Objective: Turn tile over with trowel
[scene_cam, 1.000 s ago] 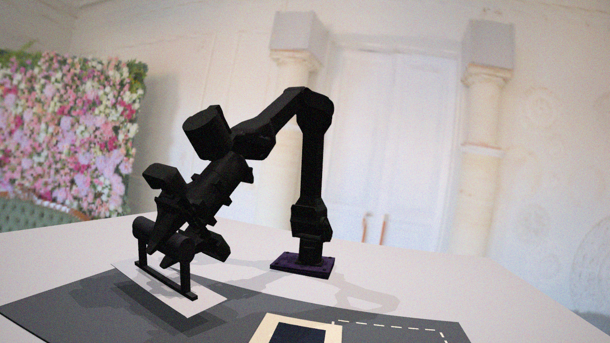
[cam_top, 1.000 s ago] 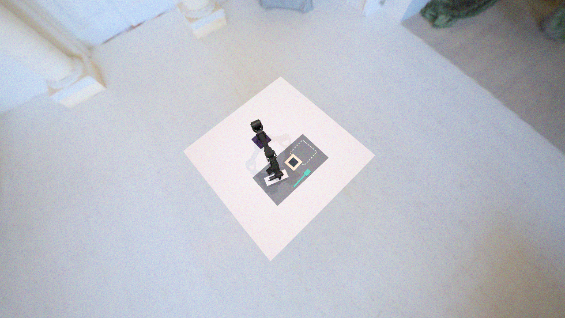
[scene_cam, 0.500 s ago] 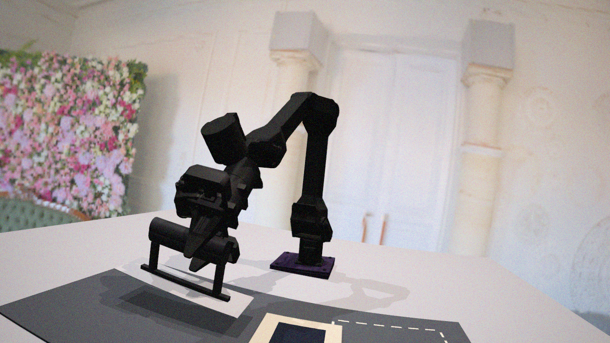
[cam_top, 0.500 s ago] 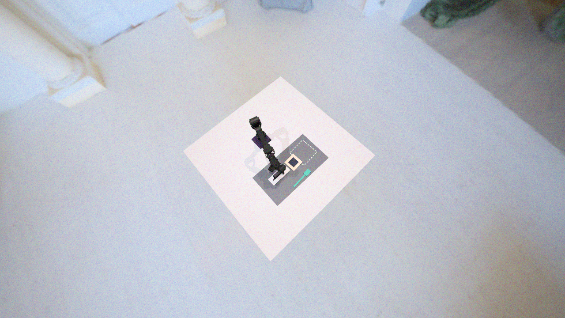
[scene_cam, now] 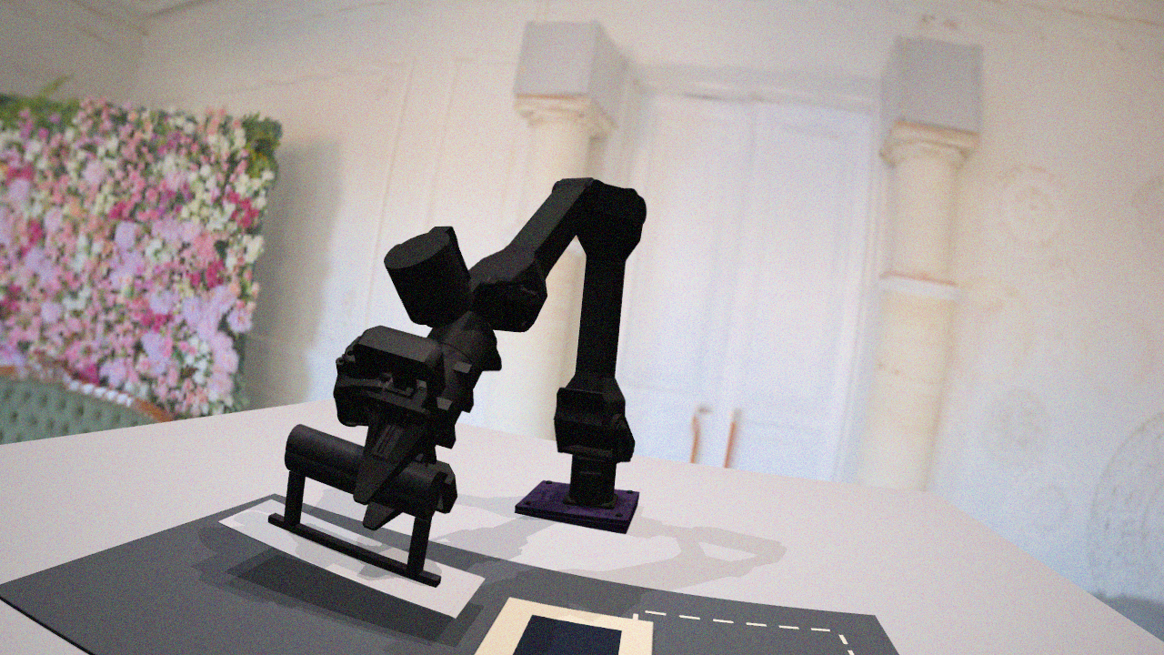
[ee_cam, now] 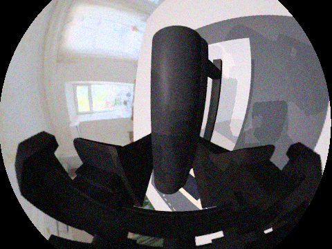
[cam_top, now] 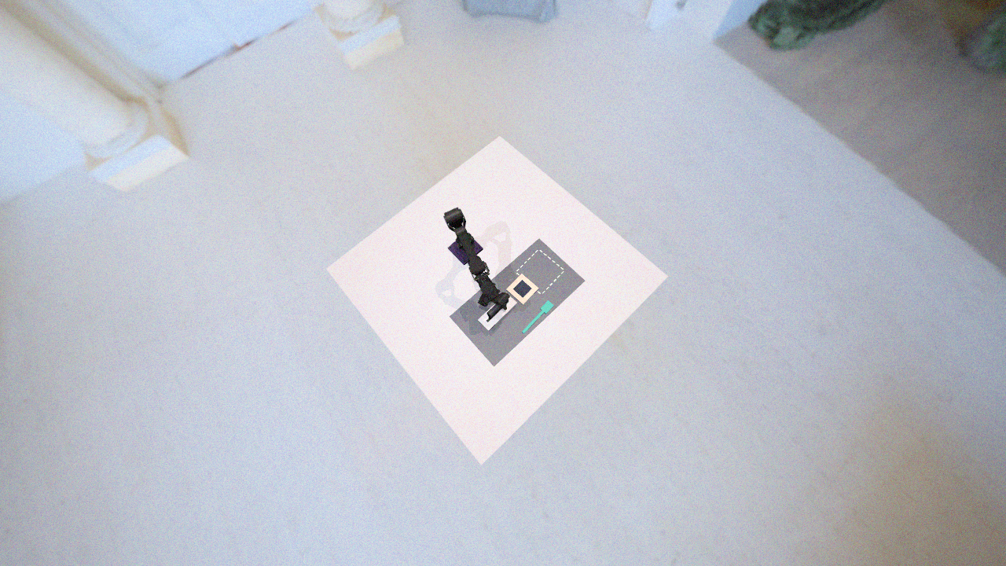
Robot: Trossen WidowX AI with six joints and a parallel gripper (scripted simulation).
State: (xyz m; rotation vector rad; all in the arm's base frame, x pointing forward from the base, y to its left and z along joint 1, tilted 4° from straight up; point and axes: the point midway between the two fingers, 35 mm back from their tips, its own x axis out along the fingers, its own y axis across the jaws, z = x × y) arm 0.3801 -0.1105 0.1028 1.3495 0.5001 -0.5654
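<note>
The grey mat is 1 cm behind my gripper tip, 10 cm to the left of it and 10 cm below it. Also, from my gripper tip: teal trowel (13 cm ahead, 12 cm to the left, 8 cm below); then dark trowel (3 cm behind, 1 cm below); then tile (3 cm behind, 15 cm to the left, 8 cm below).
</note>
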